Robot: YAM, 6 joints.
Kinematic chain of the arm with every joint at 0, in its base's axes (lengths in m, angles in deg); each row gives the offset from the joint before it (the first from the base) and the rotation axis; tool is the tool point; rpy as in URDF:
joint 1: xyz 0 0 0.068 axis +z
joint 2: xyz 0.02 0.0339 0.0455 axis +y
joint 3: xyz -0.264 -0.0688 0 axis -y
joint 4: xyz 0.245 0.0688 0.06 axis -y
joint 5: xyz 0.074 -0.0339 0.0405 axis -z
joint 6: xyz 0.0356 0 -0.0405 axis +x
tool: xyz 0 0 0 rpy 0 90 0
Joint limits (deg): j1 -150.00..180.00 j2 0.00..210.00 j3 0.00..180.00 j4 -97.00..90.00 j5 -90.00..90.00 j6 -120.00..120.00
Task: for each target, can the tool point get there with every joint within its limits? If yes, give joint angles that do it. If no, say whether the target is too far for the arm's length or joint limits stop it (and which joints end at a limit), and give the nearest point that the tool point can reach.
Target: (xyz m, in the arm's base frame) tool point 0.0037 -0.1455 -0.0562
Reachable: yes | joints -79.85 158.70 50.13 -63.42 38.20 -52.36
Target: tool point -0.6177 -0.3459 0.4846
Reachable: no: too far | nearest point -0.4952 -0.2839 0.4106 | short by 0.156 m
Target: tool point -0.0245 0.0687 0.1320
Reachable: yes | joints 86.61 71.82 18.16 -78.61 -53.36 -29.10
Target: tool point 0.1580 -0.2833 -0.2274
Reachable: yes | joints -54.79 183.68 94.54 -17.94 74.39 -49.27
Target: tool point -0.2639 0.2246 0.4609
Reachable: yes | joints 139.59 85.97 93.12 -10.25 -0.14 10.43
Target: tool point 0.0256 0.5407 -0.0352
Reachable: yes | joints 90.73 174.17 139.55 -40.96 66.02 7.63
